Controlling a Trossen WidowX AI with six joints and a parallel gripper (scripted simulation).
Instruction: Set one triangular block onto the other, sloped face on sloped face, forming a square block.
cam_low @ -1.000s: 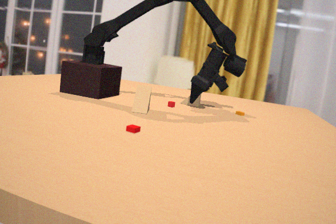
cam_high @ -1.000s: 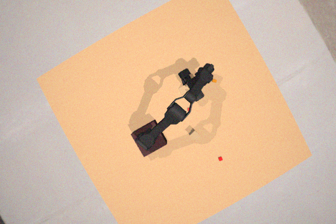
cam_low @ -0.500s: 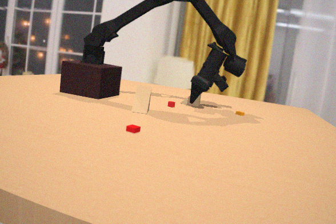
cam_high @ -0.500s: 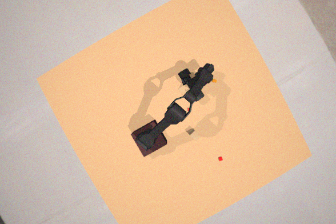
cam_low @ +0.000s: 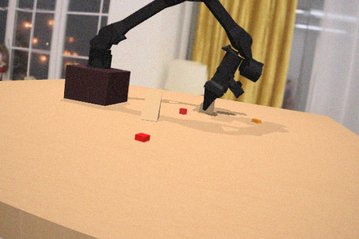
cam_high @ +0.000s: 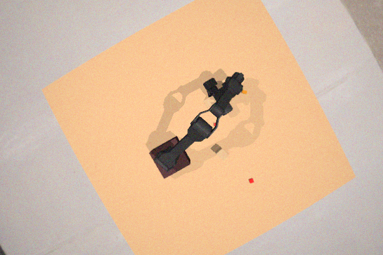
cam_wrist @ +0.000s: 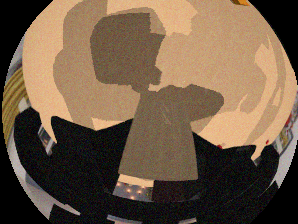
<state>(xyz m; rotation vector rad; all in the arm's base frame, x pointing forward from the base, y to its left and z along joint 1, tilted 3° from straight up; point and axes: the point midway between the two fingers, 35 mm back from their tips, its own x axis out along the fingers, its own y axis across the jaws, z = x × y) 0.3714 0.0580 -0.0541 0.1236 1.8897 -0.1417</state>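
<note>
Now: the tan triangular block 10 mm ahead of my gripper tip and 10 mm above it. Also, from my gripper tip: small orange cube 160 mm ahead, 80 mm to the right.
</note>
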